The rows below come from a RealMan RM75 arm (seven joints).
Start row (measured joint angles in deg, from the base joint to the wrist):
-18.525, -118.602, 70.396, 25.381, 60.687, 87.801, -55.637
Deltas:
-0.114, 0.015, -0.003, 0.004, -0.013, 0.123, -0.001
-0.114, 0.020, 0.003, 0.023, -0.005, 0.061, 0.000
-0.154, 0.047, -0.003, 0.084, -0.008, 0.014, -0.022
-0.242, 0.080, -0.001, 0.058, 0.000, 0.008, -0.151
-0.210, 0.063, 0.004, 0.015, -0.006, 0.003, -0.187
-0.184, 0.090, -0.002, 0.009, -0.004, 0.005, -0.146
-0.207, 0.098, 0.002, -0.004, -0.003, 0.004, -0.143
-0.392, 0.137, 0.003, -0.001, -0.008, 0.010, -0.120
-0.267, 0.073, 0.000, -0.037, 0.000, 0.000, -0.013
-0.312, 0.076, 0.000, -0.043, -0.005, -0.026, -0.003
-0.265, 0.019, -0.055, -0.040, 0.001, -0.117, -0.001
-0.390, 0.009, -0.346, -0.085, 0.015, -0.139, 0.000
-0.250, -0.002, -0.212, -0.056, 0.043, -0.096, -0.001
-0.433, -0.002, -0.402, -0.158, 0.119, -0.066, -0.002
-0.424, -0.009, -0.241, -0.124, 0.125, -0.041, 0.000
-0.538, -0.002, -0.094, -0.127, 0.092, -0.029, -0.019
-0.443, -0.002, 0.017, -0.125, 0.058, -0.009, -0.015
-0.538, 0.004, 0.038, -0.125, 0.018, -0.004, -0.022
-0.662, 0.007, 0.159, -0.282, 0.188, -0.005, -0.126
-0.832, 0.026, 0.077, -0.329, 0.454, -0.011, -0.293
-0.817, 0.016, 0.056, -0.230, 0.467, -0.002, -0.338
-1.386, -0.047, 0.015, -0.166, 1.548, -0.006, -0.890
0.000, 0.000, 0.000, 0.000, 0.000, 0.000, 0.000
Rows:
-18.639, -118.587, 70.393, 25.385, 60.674, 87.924, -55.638
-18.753, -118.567, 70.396, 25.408, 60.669, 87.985, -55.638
-18.907, -118.520, 70.393, 25.492, 60.661, 87.999, -55.660
-19.149, -118.440, 70.392, 25.550, 60.661, 88.007, -55.811
-19.359, -118.377, 70.396, 25.565, 60.655, 88.010, -55.998
-19.543, -118.287, 70.394, 25.574, 60.651, 88.015, -56.144
-19.750, -118.189, 70.396, 25.570, 60.648, 88.019, -56.287
-20.142, -118.052, 70.399, 25.569, 60.640, 88.029, -56.407
-20.409, -117.979, 70.399, 25.532, 60.640, 88.029, -56.420
-20.721, -117.903, 70.399, 25.489, 60.635, 88.003, -56.423
-20.986, -117.884, 70.344, 25.449, 60.636, 87.886, -56.424
-21.376, -117.875, 69.998, 25.364, 60.651, 87.747, -56.424
-21.626, -117.877, 69.786, 25.308, 60.694, 87.651, -56.425
-22.059, -117.879, 69.384, 25.150, 60.813, 87.585, -56.427
-22.483, -117.888, 69.143, 25.026, 60.938, 87.544, -56.427
-23.021, -117.890, 69.049, 24.899, 61.030, 87.515, -56.446
-23.464, -117.892, 69.066, 24.774, 61.088, 87.506, -56.461
-24.002, -117.888, 69.104, 24.649, 61.106, 87.502, -56.483
-24.664, -117.881, 69.263, 24.367, 61.294, 87.497, -56.609
-25.496, -117.855, 69.340, 24.038, 61.748, 87.486, -56.902
-26.313, -117.839, 69.396, 23.808, 62.215, 87.484, -57.240
-27.699, -117.886, 69.411, 23.642, 63.763, 87.478, -58.130
-27.699, -117.886, 69.411, 23.642, 63.763, 87.478, -58.130

